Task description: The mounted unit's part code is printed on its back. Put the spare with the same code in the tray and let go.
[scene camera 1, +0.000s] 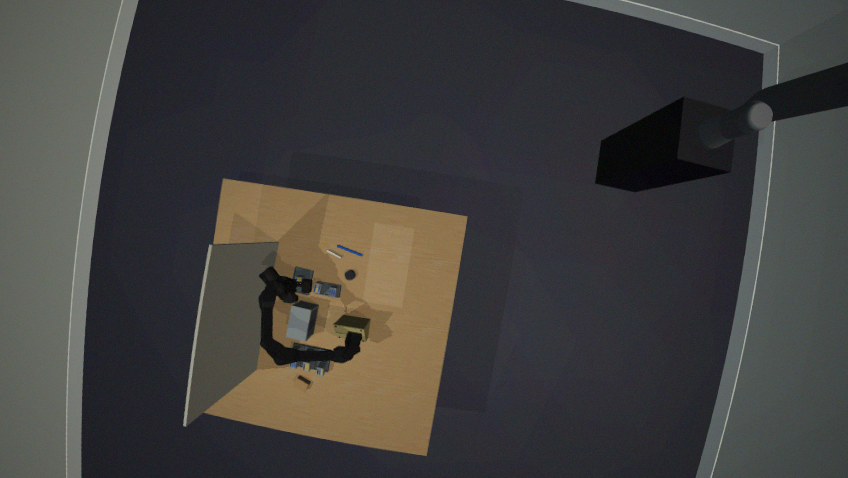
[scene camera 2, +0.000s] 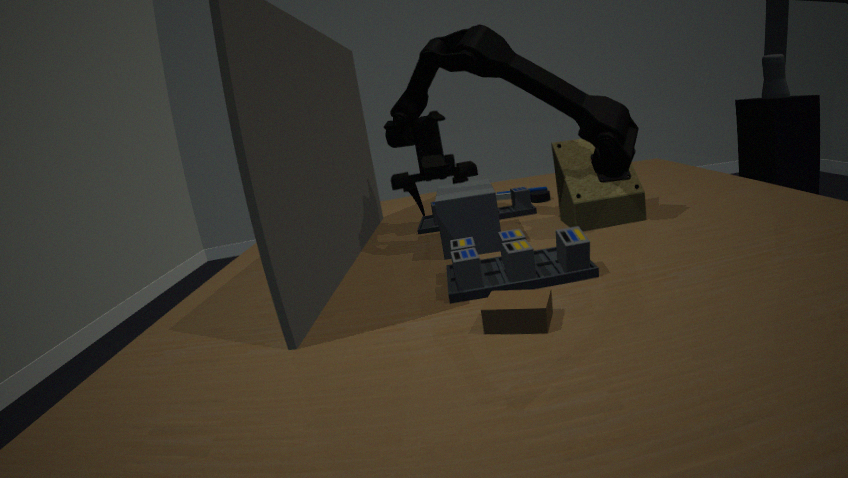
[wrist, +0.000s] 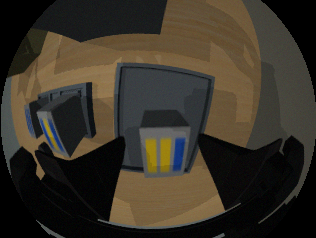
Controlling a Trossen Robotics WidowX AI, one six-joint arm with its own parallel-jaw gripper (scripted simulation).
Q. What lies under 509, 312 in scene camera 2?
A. A brown card.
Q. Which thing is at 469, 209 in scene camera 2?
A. A grey mounted unit.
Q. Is my gripper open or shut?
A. Open.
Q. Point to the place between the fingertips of my gripper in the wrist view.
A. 162, 140
